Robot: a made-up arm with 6 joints. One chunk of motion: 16 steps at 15 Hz.
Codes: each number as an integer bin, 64 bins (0 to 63) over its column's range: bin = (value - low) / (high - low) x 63, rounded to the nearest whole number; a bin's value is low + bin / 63 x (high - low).
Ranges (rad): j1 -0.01..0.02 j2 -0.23..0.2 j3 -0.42..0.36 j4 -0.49..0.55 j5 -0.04..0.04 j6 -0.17..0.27
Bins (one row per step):
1: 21 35 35 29 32 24
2: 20 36 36 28 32 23
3: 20 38 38 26 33 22
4: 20 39 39 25 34 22
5: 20 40 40 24 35 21
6: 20 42 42 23 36 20
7: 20 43 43 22 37 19
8: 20 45 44 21 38 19
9: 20 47 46 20 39 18
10: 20 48 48 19 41 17
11: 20 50 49 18 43 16
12: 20 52 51 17 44 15
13: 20 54 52 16 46 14
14: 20 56 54 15 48 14
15: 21 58 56 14 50 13
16: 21 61 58 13 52 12
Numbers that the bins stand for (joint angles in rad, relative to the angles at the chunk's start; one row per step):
1: 0.0000 0.0089 0.0133 -0.0113 0.0006 -0.0024
2: -0.0005 0.0157 0.0257 -0.0278 0.0006 -0.0094
3: -0.0005 0.0294 0.0505 -0.0608 0.0019 -0.0163
4: -0.0005 0.0362 0.0629 -0.0773 0.0032 -0.0163
5: -0.0005 0.0430 0.0752 -0.0938 0.0044 -0.0233
6: -0.0005 0.0567 0.1000 -0.1103 0.0057 -0.0303
7: -0.0005 0.0635 0.1124 -0.1268 0.0070 -0.0373
8: -0.0005 0.0771 0.1248 -0.1433 0.0083 -0.0373
9: -0.0005 0.0908 0.1495 -0.1598 0.0095 -0.0443
10: -0.0005 0.0976 0.1743 -0.1763 0.0121 -0.0513
11: -0.0005 0.1113 0.1867 -0.1929 0.0146 -0.0583
12: -0.0005 0.1249 0.2114 -0.2094 0.0159 -0.0652
13: -0.0005 0.1386 0.2238 -0.2259 0.0184 -0.0722
14: -0.0005 0.1522 0.2486 -0.2424 0.0210 -0.0722
15: 0.0000 0.1659 0.2733 -0.2589 0.0235 -0.0792
16: 0.0000 0.1863 0.2981 -0.2754 0.0260 -0.0862

